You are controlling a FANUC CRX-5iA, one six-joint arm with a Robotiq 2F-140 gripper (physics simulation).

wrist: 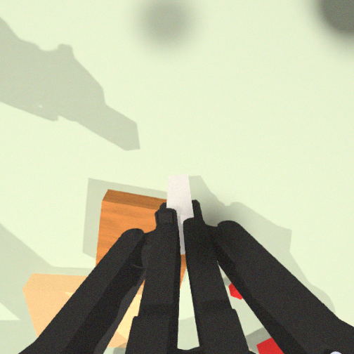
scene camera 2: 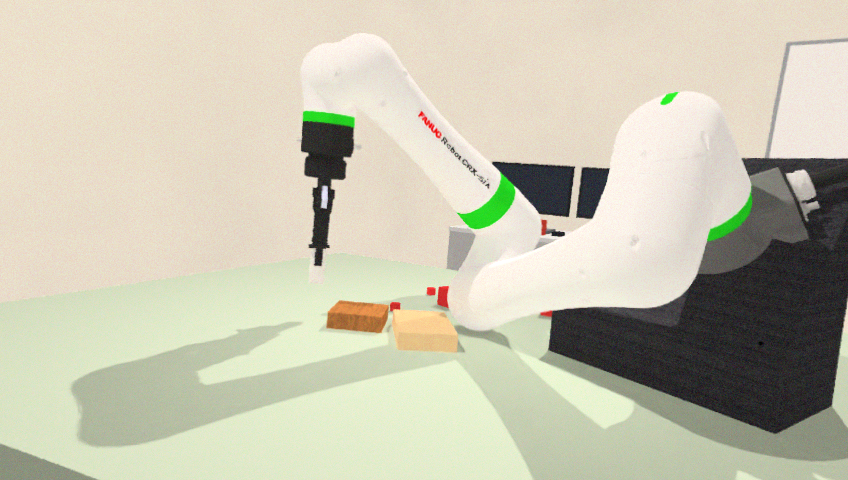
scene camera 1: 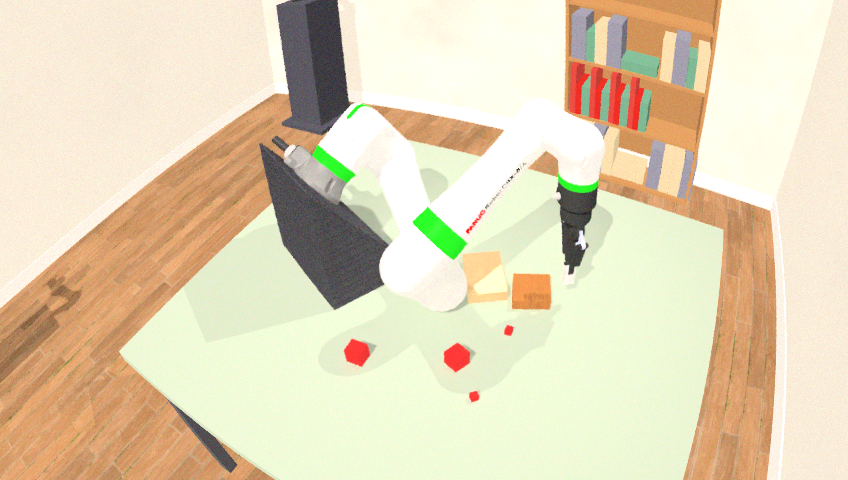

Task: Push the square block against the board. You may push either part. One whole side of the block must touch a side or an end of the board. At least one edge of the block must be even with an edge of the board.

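Places are measured from the arm's base along level axes (x ahead, y left, z up), in centimetres.
Pixels of known places: gripper, fingertip midpoint: (scene camera 2: 316,282) (scene camera 1: 567,282); arm's base, link origin: (scene camera 2: 714,233) (scene camera 1: 315,187).
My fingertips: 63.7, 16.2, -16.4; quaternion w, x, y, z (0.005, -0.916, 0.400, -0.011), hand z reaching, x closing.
For each thing: its top centre in the pictures, then the offset to it from my fingertips, as dx, dy, dz. Level surfaces: height alone.
- square block, top centre: (scene camera 2: 359,308) (scene camera 1: 532,287) -8.8, -2.4, -3.7
- pale green table, surface height: dz -6.6
- light tan board, top centre: (scene camera 2: 423,321) (scene camera 1: 484,272) -21.9, -3.3, -3.7
The square block (scene camera 1: 531,290) (scene camera 2: 356,314) (wrist: 123,221) is orange-brown and lies flat on the pale green table (scene camera 1: 594,388). The light tan board (scene camera 1: 486,276) (scene camera 2: 424,330) (wrist: 49,298) lies just beside it with a narrow gap between them; the arm's elbow hides one end of the board in scene camera 1. My gripper (scene camera 1: 570,275) (scene camera 2: 316,273) (wrist: 179,191) is shut and empty. It points straight down, its tips a little above the table, just off the side of the block that faces away from the board.
Several red cubes (scene camera 1: 356,351) (scene camera 1: 456,356) (scene camera 1: 508,330) lie in front of the block and board. The arm's dark base block (scene camera 1: 319,238) (scene camera 2: 701,351) stands at the left. A bookshelf (scene camera 1: 677,110) and a dark tower (scene camera 1: 314,59) stand beyond the table.
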